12 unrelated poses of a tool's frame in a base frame.
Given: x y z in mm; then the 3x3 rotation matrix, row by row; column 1 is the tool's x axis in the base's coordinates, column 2 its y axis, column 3 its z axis. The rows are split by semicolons.
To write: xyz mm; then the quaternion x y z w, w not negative. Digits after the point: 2 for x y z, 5 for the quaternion.
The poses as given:
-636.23 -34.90 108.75; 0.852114 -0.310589 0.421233; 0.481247 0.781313 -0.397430; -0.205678 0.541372 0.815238
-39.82 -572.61 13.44; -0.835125 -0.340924 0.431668; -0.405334 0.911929 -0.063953; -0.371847 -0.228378 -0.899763
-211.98 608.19 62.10; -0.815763 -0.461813 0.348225; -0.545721 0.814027 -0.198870; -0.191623 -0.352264 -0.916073
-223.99 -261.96 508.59; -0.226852 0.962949 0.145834; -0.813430 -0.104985 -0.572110; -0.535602 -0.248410 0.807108
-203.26 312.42 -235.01; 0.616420 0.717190 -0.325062; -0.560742 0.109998 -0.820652; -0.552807 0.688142 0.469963
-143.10 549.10 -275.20; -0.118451 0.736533 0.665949; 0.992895 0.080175 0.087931; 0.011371 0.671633 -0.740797
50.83 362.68 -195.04; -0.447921 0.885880 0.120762; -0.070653 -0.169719 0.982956; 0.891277 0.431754 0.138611
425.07 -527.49 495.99; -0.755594 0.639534 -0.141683; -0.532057 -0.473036 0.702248; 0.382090 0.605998 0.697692
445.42 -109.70 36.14; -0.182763 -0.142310 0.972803; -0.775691 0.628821 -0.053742; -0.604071 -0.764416 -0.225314
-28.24 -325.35 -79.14; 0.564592 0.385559 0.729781; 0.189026 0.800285 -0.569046; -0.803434 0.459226 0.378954
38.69 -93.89 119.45; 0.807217 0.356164 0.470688; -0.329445 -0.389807 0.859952; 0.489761 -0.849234 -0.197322
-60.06 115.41 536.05; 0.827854 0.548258 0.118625; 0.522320 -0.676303 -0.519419; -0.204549 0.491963 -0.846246
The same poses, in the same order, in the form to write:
-636.23 -34.90 108.75 0.25277 0.16879 0.21320 0.92853
-39.82 -572.61 13.44 -0.19539 0.95483 -0.07654 0.21038
-211.98 608.19 62.10 -0.26753 0.94152 -0.14634 0.14334
-223.99 -261.96 508.59 0.13325 0.28052 -0.73126 0.60730
-203.26 312.42 -235.01 0.50903 0.07684 -0.43115 0.74101
-143.10 549.10 -275.20 0.62092 0.69632 0.27271 0.23501
50.83 362.68 -195.04 -0.38183 -0.53376 -0.66262 0.36089
425.07 -527.49 495.99 -0.07027 -0.38238 -0.85532 0.34244
445.42 -109.70 36.14 -0.32161 0.71360 -0.28663 0.55244
-28.24 -325.35 -79.14 0.31038 0.46280 -0.05932 0.82823
38.69 -93.89 119.45 -0.77368 -0.00863 -0.31035 0.55229
-60.06 115.41 536.05 0.91521 0.29244 -0.02347 0.27627

